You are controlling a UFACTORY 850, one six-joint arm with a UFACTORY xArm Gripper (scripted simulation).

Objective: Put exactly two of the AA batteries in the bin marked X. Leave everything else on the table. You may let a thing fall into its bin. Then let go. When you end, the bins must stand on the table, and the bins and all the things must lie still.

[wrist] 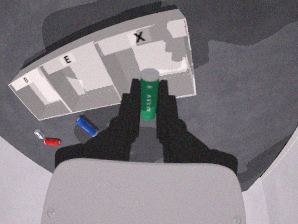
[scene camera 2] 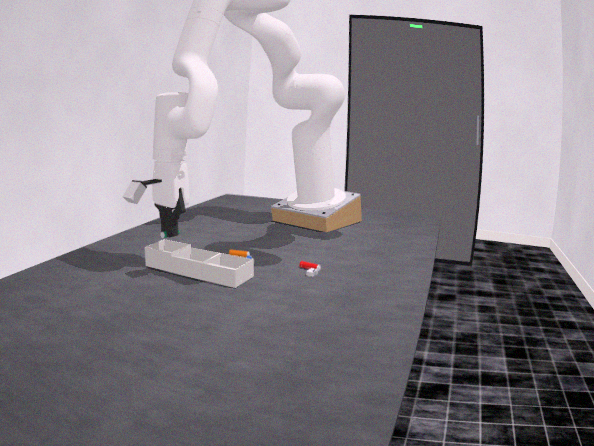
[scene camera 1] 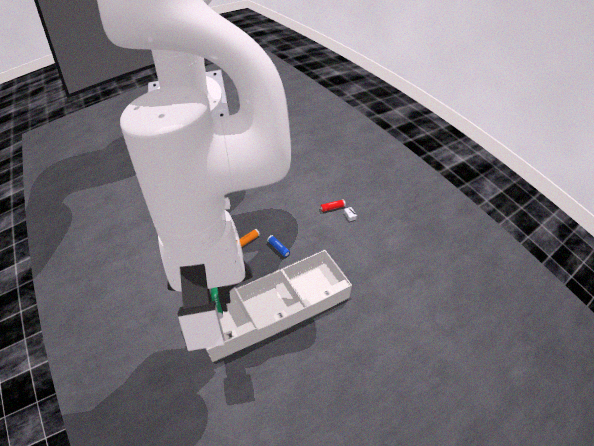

Observation:
In view: my gripper (scene camera 1: pixel 217 305) and a white three-compartment tray (scene camera 1: pixel 269 296).
The white three-compartment tray shows as well in the wrist view (wrist: pixel 85 85) and in scene camera 2 (scene camera 2: pixel 222 269). My gripper is seen too in the wrist view (wrist: pixel 149 92) and in scene camera 2 (scene camera 2: pixel 169 235).

